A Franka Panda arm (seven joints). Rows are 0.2 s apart.
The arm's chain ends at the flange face. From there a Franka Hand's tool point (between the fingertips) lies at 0.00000 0.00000 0.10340 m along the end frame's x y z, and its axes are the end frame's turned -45 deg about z.
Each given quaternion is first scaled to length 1.
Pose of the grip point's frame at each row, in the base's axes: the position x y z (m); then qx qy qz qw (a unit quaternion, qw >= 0):
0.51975 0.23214 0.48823 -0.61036 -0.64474 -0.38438 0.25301
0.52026 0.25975 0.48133 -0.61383 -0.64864 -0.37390 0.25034
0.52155 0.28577 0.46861 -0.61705 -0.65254 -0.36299 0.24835
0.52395 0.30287 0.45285 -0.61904 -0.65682 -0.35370 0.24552
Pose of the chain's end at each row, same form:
0.50497 0.14895 0.54784 -0.81063 -0.36209 -0.25830 0.38085
0.50638 0.17782 0.54286 -0.81533 -0.36436 -0.24964 0.37437
0.50874 0.20510 0.53201 -0.81980 -0.36673 -0.24032 0.36836
0.51202 0.22340 0.51791 -0.82327 -0.36992 -0.23282 0.36218

